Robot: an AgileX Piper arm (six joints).
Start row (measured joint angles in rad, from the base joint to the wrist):
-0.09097 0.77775 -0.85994 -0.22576 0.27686 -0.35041
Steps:
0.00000 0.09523 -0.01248 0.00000 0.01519 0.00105
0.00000 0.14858 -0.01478 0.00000 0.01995 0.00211
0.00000 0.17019 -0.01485 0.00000 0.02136 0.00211
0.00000 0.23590 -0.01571 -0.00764 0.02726 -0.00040
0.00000 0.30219 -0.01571 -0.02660 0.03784 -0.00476
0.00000 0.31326 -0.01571 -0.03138 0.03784 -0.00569
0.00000 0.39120 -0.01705 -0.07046 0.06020 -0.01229
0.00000 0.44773 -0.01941 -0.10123 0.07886 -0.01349
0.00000 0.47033 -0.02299 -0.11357 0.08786 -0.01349
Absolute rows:
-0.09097 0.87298 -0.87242 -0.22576 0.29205 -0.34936
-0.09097 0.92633 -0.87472 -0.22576 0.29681 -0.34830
-0.09097 0.94794 -0.87479 -0.22576 0.29822 -0.34830
-0.09097 1.01365 -0.87565 -0.23340 0.30412 -0.35081
-0.09097 1.07994 -0.87565 -0.25236 0.31470 -0.35517
-0.09097 1.09101 -0.87565 -0.25714 0.31470 -0.35610
-0.09097 1.16895 -0.87699 -0.29622 0.33706 -0.36270
-0.09097 1.22548 -0.87935 -0.32699 0.35572 -0.36390
-0.09097 1.24808 -0.88293 -0.33933 0.36472 -0.36390

